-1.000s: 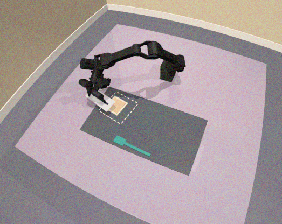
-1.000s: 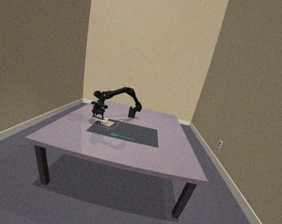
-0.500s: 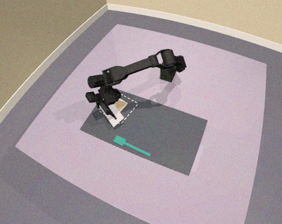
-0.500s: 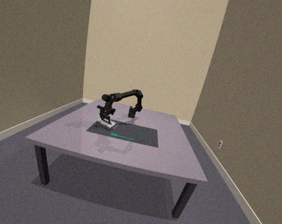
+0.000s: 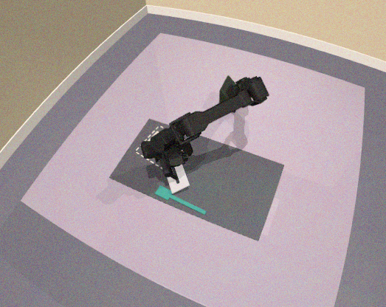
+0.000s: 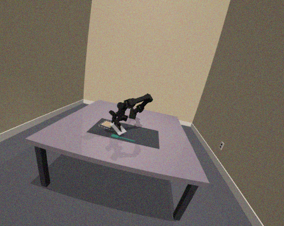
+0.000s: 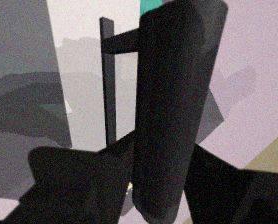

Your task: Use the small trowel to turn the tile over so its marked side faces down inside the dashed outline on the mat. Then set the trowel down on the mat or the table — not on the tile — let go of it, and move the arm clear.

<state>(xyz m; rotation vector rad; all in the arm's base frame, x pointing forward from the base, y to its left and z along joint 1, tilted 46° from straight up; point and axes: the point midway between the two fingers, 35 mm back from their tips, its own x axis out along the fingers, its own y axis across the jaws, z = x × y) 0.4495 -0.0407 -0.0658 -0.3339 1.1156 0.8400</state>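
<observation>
The dark mat is 6 cm behind my gripper tip, 12 cm to the left of it and 9 cm below it. From my gripper tip the other things lie so: teal flat tool 8 cm ahead, 11 cm to the left, 7 cm below; then tan square tile 10 cm behind, 9 cm to the right, 7 cm below.
</observation>
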